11 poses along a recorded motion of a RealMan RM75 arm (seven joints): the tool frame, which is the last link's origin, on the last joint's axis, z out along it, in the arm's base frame.
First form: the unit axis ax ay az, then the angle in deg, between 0 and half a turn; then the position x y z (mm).
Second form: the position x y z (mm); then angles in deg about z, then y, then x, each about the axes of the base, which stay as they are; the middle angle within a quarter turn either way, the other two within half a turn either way. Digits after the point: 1 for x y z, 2 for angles.
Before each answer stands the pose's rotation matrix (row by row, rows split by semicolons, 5 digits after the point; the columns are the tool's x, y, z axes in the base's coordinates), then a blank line. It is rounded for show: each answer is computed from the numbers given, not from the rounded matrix.
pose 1, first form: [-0.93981 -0.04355 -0.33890 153.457 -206.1 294.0 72.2]
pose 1, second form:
0.77880 0.22899 0.58398; -0.07390 -0.89101 0.44794; 0.62290 -0.39201 -0.67700

[-206.1 294.0 72.2 -16.38 35.73 -146.51]
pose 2, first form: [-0.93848 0.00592 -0.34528 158.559 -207.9 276.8 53.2]
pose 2, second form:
0.76975 0.11549 0.62782; -0.13694 -0.93073 0.33911; 0.62349 -0.34700 -0.70061

[-207.9 276.8 53.2 -8.53 38.89 -154.17]
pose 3, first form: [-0.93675 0.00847 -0.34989 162.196 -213.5 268.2 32.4]
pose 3, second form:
0.76088 0.09149 0.64241; -0.12247 -0.95197 0.28064; 0.63724 -0.29221 -0.71312

[-213.5 268.2 32.4 -6.86 39.97 -158.52]
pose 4, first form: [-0.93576 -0.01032 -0.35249 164.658 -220.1 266.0 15.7]
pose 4, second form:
0.75572 0.11223 0.64521; -0.07429 -0.96415 0.25473; 0.65067 -0.24044 -0.72029

[-220.1 266.0 15.7 -8.45 40.18 -160.52]
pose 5, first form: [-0.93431 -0.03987 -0.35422 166.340 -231.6 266.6 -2.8]
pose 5, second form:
0.74947 0.15710 0.64313; -0.01020 -0.96858 0.24849; 0.66196 -0.19280 -0.72432

[-231.6 266.6 -2.8 -11.84 40.03 -161.06]
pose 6, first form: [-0.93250 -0.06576 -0.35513 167.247 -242.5 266.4 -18.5]
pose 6, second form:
0.74233 0.19952 0.63963; 0.04274 -0.96679 0.25198; 0.66867 -0.15972 -0.72621

[-242.5 266.4 -18.5 -15.04 39.76 -160.86]
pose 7, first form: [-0.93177 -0.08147 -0.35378 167.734 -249.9 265.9 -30.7]
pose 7, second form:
0.73941 0.22525 0.63445; 0.07493 -0.96405 0.25494; 0.66907 -0.14097 -0.72971

[-249.9 265.9 -30.7 -16.94 39.38 -160.74]
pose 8, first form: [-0.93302 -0.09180 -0.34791 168.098 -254.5 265.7 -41.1]
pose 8, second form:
0.74384 0.24121 0.62331; 0.09771 -0.96183 0.25561; 0.66117 -0.12924 -0.73902

[-254.5 265.7 -41.1 -17.97 38.56 -160.92]
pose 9, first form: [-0.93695 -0.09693 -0.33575 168.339 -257.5 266.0 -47.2]
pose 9, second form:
0.75827 0.24762 0.60308; 0.11190 -0.96076 0.25379; 0.64226 -0.12496 -0.75623

[-257.5 266.0 -47.2 -18.09 37.09 -161.45]
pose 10, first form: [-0.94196 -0.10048 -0.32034 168.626 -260.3 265.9 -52.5]
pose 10, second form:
0.77679 0.25061 0.57775; 0.12426 -0.96037 0.24951; 0.61738 -0.12202 -0.77714

[-260.3 265.9 -52.5 -17.88 35.29 -162.20]
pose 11, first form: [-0.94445 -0.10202 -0.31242 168.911 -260.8 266.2 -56.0]
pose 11, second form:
0.78599 0.25100 0.56500; 0.13082 -0.96071 0.24480; 0.60424 -0.11850 -0.78794

[-260.8 266.2 -56.0 -17.71 34.40 -162.74]
